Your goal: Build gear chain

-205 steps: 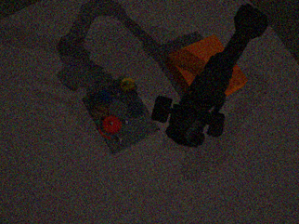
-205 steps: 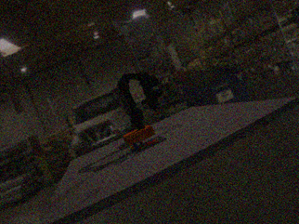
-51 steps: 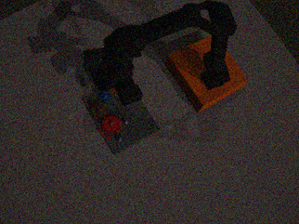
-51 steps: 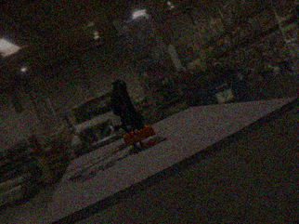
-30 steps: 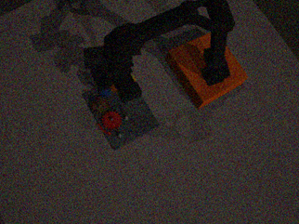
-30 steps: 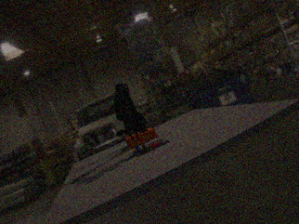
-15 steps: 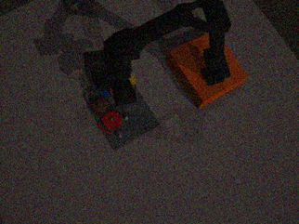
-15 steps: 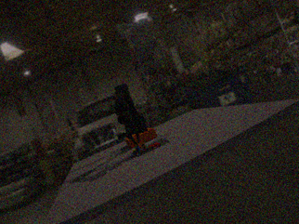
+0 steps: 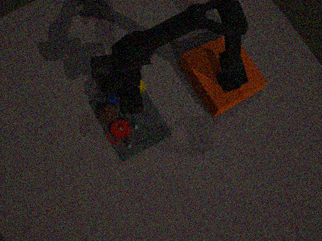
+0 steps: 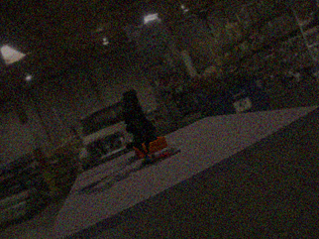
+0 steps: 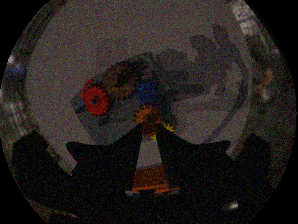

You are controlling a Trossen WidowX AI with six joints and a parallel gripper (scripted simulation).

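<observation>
Right now my gripper tip is 4 cm short of the blue gear, 1 cm to the left of it and 2 cm above it. From my gripper tip the other things lie so: brown gear 7 cm ahead, 3 cm to the left, 2 cm below; then orange gear 1 cm below; then red gear 5 cm ahead, 9 cm to the left, 3 cm below.
</observation>
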